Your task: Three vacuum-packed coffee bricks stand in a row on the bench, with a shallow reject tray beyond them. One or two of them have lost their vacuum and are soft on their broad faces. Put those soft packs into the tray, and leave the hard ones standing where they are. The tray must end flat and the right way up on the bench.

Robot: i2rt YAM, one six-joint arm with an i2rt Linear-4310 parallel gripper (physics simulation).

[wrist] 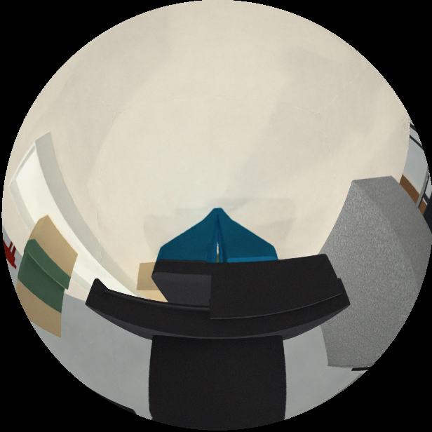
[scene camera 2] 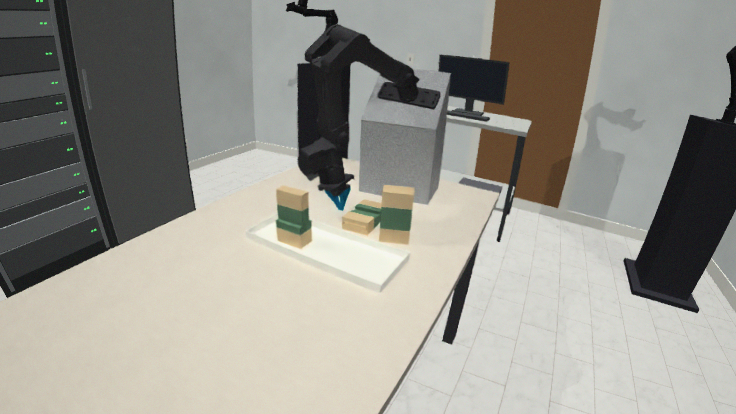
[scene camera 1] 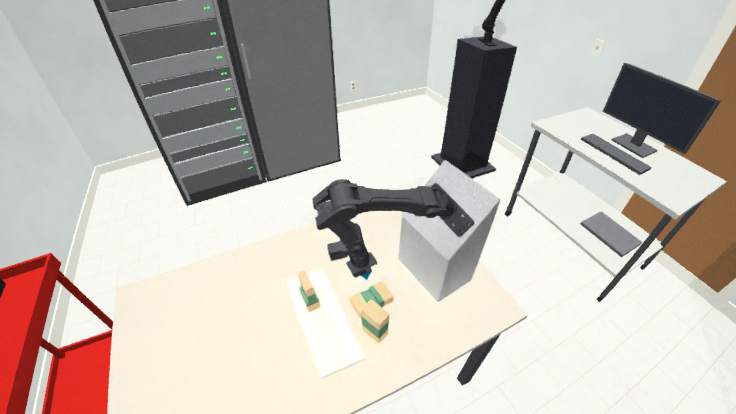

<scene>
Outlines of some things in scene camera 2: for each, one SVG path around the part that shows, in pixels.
The gripper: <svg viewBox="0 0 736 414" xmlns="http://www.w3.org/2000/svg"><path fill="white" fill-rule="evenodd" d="M343 163L335 165L333 168L325 166L330 185L318 185L318 190L325 190L325 193L339 210L344 210L351 189L350 184L346 183L354 179L354 174L346 174L344 172Z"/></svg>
A white tray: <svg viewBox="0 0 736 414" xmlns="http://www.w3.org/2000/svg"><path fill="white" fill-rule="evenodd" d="M245 230L246 238L377 293L381 293L410 258L410 252L313 220L312 242L303 249L277 241L276 220L278 219L278 213Z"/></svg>
</scene>
